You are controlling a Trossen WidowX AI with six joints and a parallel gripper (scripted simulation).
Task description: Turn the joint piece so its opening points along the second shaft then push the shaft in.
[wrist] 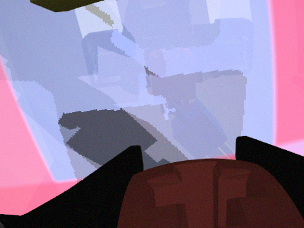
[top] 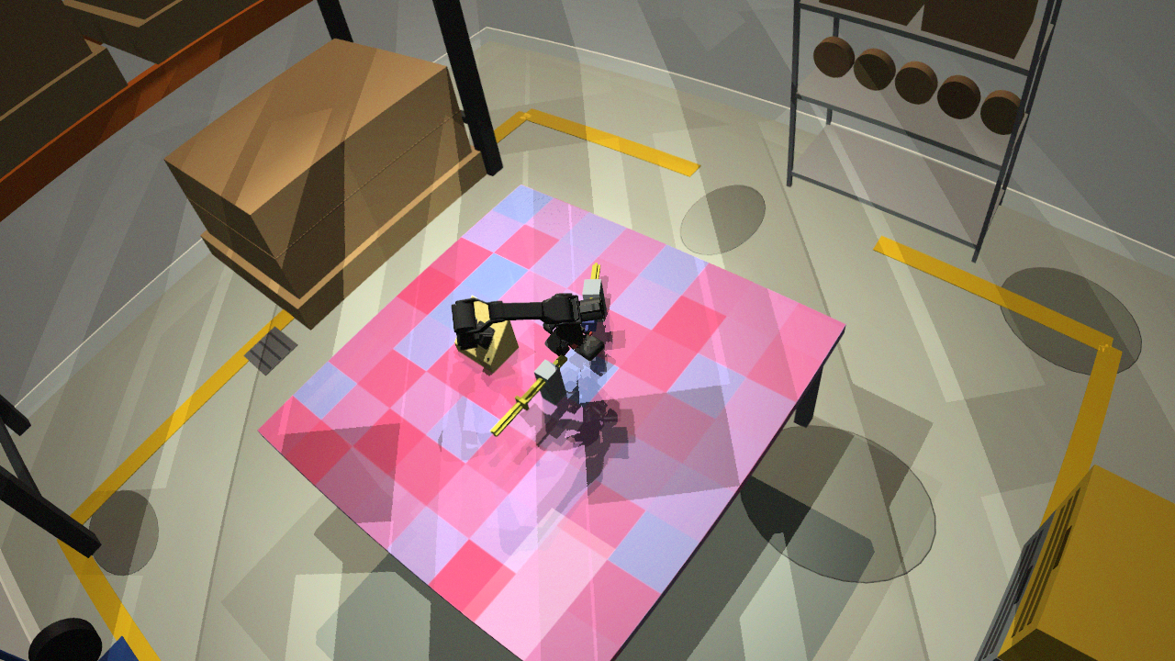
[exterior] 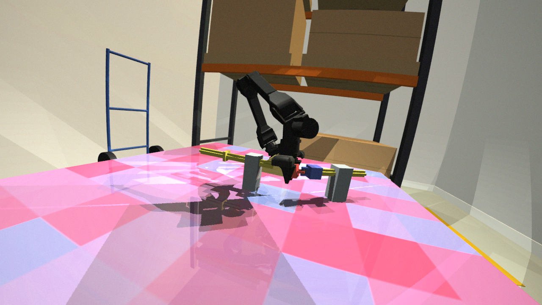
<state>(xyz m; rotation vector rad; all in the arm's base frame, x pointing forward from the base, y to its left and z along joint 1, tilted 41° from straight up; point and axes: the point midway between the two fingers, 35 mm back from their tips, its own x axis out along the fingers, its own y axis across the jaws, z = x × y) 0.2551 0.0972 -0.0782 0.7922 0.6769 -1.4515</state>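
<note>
Now: the red joint piece 10 mm to the left of my gripper tip and 40 mm above it.
</note>
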